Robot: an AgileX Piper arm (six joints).
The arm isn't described. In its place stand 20 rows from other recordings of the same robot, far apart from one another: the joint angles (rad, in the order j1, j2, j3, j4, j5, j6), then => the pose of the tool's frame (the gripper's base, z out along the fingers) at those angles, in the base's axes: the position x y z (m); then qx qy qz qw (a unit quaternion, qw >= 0).
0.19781, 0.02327, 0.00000, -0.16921, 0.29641, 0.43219 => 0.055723, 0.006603, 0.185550, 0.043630, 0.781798, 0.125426, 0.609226
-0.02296, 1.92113, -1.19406, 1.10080, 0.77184, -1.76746 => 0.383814, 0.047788, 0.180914, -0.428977, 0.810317, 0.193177, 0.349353
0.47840, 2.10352, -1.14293, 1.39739, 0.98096, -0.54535 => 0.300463, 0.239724, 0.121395, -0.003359, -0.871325, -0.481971, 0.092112
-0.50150, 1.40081, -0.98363, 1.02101, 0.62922, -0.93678 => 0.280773, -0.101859, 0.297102, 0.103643, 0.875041, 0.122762, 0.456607
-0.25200, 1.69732, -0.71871, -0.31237, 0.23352, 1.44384 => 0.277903, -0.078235, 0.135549, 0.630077, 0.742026, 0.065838, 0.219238
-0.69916, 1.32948, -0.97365, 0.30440, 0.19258, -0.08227 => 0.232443, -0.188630, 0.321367, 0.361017, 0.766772, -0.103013, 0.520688
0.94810, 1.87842, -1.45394, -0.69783, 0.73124, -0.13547 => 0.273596, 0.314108, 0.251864, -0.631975, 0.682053, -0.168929, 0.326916
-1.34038, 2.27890, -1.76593, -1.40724, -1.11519, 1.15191 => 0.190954, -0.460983, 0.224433, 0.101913, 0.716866, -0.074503, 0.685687
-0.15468, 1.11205, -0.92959, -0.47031, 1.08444, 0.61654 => 0.188828, -0.066340, 0.315905, 0.296902, 0.909022, -0.174036, 0.235032
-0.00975, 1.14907, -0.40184, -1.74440, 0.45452, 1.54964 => 0.199629, -0.041300, 0.215410, 0.017941, 0.863231, -0.245573, 0.440686
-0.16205, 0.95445, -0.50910, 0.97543, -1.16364, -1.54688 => 0.147717, -0.094251, 0.339709, 0.150009, 0.552955, -0.610556, 0.546772
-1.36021, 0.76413, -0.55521, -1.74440, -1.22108, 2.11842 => 0.103992, -0.083660, 0.319210, 0.275671, 0.724807, 0.150517, 0.613193
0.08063, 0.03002, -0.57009, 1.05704, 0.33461, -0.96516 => -0.014848, 0.024912, 0.373608, -0.126254, 0.521729, 0.138126, 0.832334
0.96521, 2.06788, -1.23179, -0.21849, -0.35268, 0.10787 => 0.250946, 0.374414, 0.162529, -0.440398, 0.708532, 0.259770, 0.486366
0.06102, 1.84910, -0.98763, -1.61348, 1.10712, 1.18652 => 0.345204, -0.060379, 0.198349, 0.010351, 0.801625, -0.539839, 0.256639
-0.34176, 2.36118, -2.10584, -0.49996, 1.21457, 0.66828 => 0.455031, -0.205258, 0.194857, 0.410600, 0.875238, -0.220965, 0.128612
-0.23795, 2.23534, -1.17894, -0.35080, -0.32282, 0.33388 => 0.425848, -0.093079, 0.071403, 0.082774, 0.894296, -0.003165, 0.439743
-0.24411, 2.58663, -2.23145, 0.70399, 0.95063, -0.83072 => 0.539496, -0.084979, 0.125348, -0.125399, 0.927526, 0.183263, 0.300640
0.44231, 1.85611, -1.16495, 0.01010, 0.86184, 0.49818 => 0.311460, 0.148281, 0.168314, 0.030973, 0.998134, 0.027343, 0.044967
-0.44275, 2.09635, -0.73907, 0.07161, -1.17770, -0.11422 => 0.323399, -0.159994, 0.106474, 0.152744, 0.723286, -0.199695, 0.643155
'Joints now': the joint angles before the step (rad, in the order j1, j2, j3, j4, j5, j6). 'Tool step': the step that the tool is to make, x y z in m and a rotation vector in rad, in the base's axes. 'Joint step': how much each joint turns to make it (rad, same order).
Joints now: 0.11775, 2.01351, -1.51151, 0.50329, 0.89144, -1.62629
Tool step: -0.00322, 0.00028, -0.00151, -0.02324, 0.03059, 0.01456
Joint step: 0.00470, -0.00001, 0.00003, -0.03304, 0.02985, 0.01833
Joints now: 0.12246, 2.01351, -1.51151, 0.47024, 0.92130, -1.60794
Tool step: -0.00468, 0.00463, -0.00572, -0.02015, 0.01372, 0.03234
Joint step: 0.01507, -0.00001, 0.02002, -0.01682, 0.00027, -0.01138
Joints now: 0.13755, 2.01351, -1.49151, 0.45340, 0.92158, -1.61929
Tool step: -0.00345, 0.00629, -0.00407, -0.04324, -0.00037, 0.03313
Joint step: 0.02437, 0.00001, 0.01119, -0.04802, -0.00895, 0.00914
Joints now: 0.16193, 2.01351, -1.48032, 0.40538, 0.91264, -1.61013
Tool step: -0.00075, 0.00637, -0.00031, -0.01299, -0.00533, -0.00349
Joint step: 0.01949, -0.00001, 0.00001, -0.02082, -0.01305, 0.02976
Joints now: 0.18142, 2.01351, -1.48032, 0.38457, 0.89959, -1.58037
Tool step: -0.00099, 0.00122, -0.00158, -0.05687, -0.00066, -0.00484
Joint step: 0.01594, -0.00002, 0.00004, -0.07648, -0.00512, 0.05598
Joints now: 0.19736, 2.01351, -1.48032, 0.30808, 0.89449, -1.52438
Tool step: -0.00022, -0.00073, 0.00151, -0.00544, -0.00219, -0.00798
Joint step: 0.00000, -0.00411, 0.00000, -0.00992, 0.00000, 0.01301
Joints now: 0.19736, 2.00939, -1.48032, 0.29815, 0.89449, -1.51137
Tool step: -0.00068, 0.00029, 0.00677, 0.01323, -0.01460, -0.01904
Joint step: 0.00000, -0.01582, 0.00002, 0.00742, -0.00493, 0.01555
